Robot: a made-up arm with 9 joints.
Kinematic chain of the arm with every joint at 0, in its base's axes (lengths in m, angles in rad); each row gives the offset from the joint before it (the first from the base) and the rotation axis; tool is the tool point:
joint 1: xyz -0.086 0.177 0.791 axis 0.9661 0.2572 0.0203
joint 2: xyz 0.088 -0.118 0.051 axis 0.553 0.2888 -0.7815
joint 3: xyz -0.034 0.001 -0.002 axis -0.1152 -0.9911 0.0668
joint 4: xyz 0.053 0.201 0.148 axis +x
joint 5: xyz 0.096 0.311 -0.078 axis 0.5 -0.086 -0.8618
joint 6: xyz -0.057 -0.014 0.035 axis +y
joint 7: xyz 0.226 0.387 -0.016 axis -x
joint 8: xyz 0 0.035 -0.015 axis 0.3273 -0.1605 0.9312
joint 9: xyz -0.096 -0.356 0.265 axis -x
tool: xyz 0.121 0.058 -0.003
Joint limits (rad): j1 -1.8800..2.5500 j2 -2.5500..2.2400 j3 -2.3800..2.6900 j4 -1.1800..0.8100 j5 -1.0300..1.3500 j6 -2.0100..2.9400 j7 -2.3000..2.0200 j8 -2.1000..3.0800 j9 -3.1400..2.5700
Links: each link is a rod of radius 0.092 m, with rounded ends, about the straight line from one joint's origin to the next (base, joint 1, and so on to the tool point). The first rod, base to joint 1, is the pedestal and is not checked.
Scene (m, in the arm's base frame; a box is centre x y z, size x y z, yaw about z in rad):
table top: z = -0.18
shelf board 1: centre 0.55 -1 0.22 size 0.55 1.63 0.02 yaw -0.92
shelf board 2: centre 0.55 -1 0.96 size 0.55 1.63 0.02 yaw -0.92
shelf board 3: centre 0.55 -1 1.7 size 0.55 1.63 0.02 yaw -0.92
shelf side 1: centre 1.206 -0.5 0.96 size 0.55 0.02 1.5 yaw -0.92
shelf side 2: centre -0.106 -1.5 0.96 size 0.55 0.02 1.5 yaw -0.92
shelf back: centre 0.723 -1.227 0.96 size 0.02 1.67 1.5 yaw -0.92
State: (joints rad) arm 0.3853 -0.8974 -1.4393 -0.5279 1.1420 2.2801 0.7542 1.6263 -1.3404
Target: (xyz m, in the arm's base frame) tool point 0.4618 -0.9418 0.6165
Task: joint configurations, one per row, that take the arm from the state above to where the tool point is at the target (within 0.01 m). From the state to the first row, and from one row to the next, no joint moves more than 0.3 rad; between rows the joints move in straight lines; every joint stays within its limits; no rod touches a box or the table.
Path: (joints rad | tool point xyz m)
1: 0.2623 -1.1719 -1.4909 -0.4948 0.9747 2.4121 0.6789 1.5224 -1.1125 | -0.7745 0.2485 -0.0551
2: 0.1393 -1.4463 -1.5425 -0.4617 0.8073 2.5441 0.6036 1.4186 -0.8845 | -0.7633 -0.0962 0.0011
3: 0.0163 -1.7208 -1.5942 -0.4286 0.6400 2.6760 0.5282 1.3147 -0.6566 | -0.7056 -0.3738 0.1529
4: -0.1067 -1.9952 -1.6458 -0.3956 0.4727 2.8080 0.4529 1.2108 -0.4286 | -0.6243 -0.5513 0.3605
5: -0.2298 -2.2697 -1.6974 -0.3625 0.3053 2.9400 0.3776 1.1070 -0.2007 | -0.5369 -0.6259 0.5758
6: -0.2368 -2.2357 -1.6253 -0.5059 0.4712 2.7763 0.4801 1.2620 -0.4572 | -0.4187 -0.8026 0.6291
7: -0.2439 -2.2017 -1.5531 -0.6494 0.6370 2.6125 0.5827 1.4171 -0.7137 | -0.2380 -0.9370 0.6674
8: -0.2510 -2.1677 -1.4810 -0.7929 0.8028 2.4488 0.6852 1.5722 -0.9702 | -0.0135 -1.0105 0.6809
9: -0.2580 -2.1338 -1.4089 -0.9363 0.9686 2.2851 0.7877 1.7273 -1.2267 | 0.2293 -1.0125 0.6638
10: -0.2651 -2.0998 -1.3367 -1.0798 1.1344 2.1214 0.8903 1.8824 -1.4833 | 0.4618 -0.9418 0.6165

